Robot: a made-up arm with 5 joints. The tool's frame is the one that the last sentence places.
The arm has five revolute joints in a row. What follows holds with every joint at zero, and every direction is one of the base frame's.
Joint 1 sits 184.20 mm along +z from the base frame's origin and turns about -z.
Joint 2 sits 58.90 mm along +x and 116.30 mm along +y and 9.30 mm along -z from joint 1 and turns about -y.
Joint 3 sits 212.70 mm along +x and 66.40 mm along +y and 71.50 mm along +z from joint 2 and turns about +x.
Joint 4 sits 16.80 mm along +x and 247.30 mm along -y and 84.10 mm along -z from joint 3 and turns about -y.
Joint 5 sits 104.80 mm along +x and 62.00 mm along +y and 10.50 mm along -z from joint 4 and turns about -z.
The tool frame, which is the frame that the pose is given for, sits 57.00 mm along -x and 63.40 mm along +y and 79.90 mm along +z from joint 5; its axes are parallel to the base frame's.
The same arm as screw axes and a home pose.
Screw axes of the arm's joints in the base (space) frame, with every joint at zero. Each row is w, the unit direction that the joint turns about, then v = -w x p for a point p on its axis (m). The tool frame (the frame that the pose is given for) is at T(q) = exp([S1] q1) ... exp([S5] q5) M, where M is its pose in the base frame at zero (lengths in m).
S1: w 0 0 -1 v 0 0 0
S2: w 0 -1 0 v 0.1749 0 -0.0589
S3: w 1 0 0 v 0 0.2464 -0.1827
S4: w 0 -1 0 v 0.1623 0 -0.2884
S5: w 0 0 -1 v 0.0026 0.3932 0
M =
1 0 0 0.3362
0 1 0 0.0608
0 0 1 0.2317
0 0 0 1

